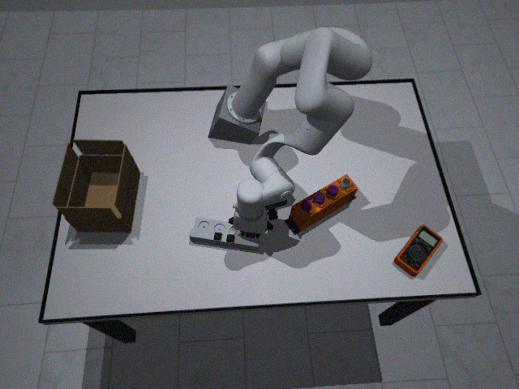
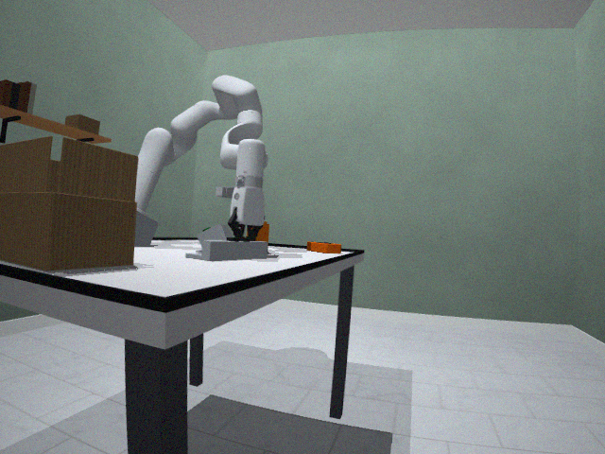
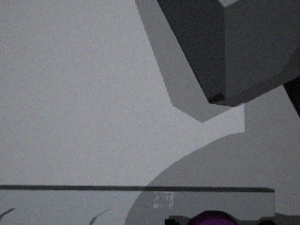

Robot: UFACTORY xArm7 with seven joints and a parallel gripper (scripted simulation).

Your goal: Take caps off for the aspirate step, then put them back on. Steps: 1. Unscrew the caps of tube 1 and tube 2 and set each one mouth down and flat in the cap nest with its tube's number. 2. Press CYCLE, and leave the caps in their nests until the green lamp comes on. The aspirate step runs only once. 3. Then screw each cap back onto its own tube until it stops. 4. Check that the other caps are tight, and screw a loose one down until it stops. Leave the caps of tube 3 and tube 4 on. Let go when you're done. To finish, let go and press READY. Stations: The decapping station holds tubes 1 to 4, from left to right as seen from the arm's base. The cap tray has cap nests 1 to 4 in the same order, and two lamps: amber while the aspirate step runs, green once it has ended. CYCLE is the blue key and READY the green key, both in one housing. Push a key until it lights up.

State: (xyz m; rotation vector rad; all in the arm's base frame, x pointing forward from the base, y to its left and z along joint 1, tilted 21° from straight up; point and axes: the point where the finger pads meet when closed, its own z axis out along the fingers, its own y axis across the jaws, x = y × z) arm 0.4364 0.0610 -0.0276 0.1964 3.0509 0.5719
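Now: hand 120 mm past the purple cap, 250 mm to the right of it and 80 mm below it. Round my hand: blue key 170 mm behind, 60 mm to the left, 30 mm above; green key 150 mm behind, 20 mm to the left, 30 mm above; grey key housing 140 mm behind, 40 mm to the left, 20 mm above.
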